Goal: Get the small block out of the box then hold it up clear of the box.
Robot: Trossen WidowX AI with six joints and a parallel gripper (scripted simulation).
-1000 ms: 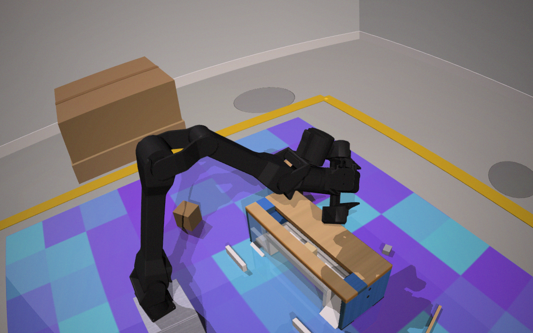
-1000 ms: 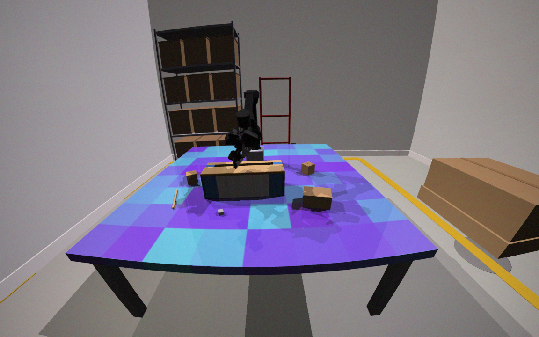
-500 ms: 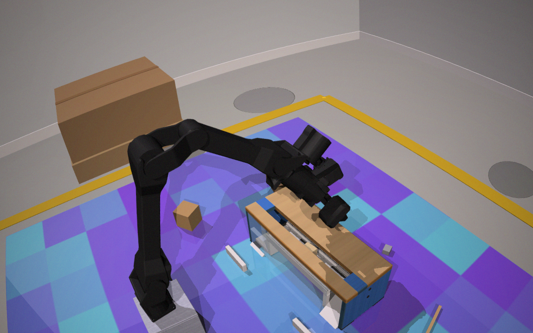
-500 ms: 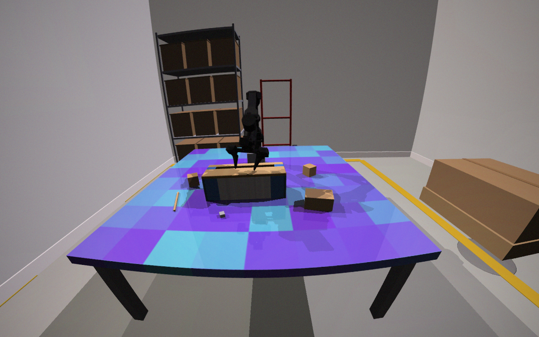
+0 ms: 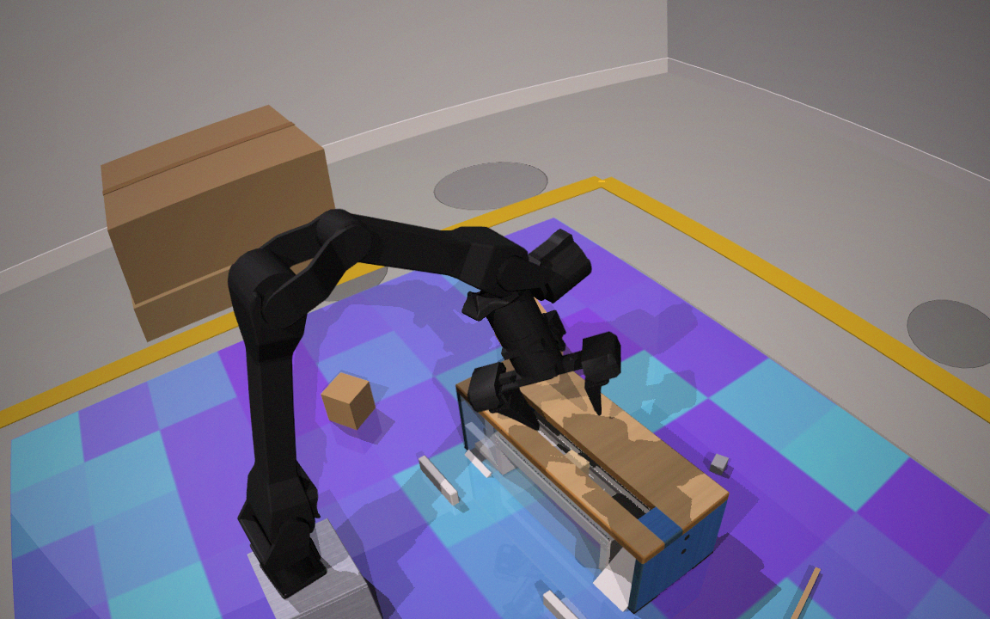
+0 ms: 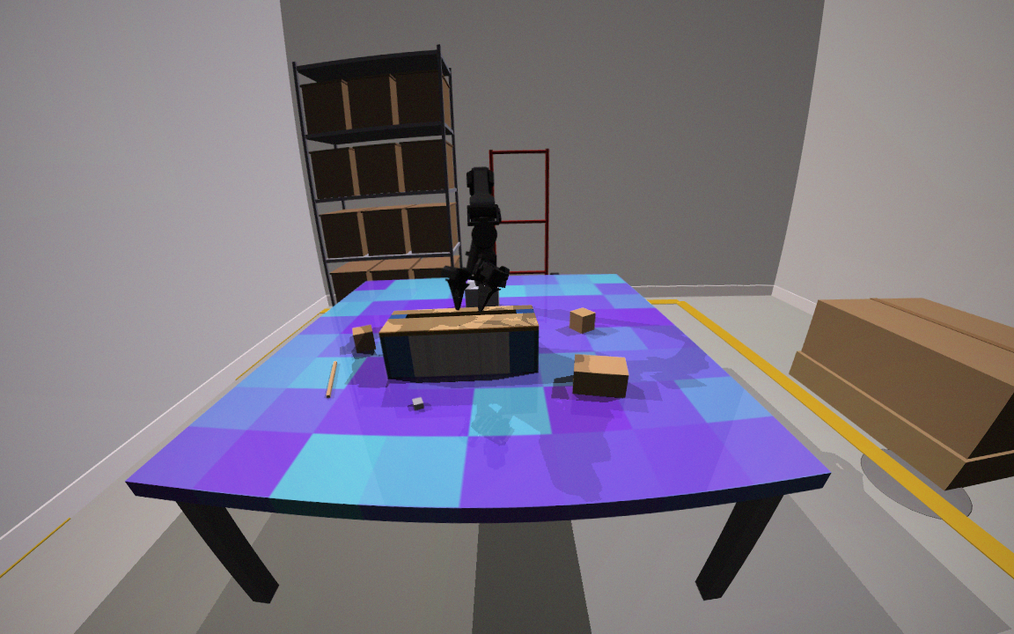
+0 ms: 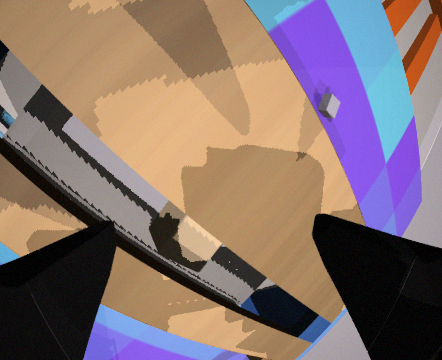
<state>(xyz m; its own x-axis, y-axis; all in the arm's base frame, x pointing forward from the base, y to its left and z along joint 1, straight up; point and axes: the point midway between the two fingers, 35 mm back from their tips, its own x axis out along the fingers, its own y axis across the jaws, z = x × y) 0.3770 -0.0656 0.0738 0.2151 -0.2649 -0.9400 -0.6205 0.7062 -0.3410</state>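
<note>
The clear-fronted box lies 80 mm below my gripper tip, 30 mm behind it and 20 mm to the right of it. Round my gripper tip: flat carton 280 mm to the left, 190 mm ahead, 120 mm below; then wooden stick 370 mm to the right, 140 mm below, 30 mm ahead; then tan block 60 mm below, 30 mm to the right, 20 mm behind.
</note>
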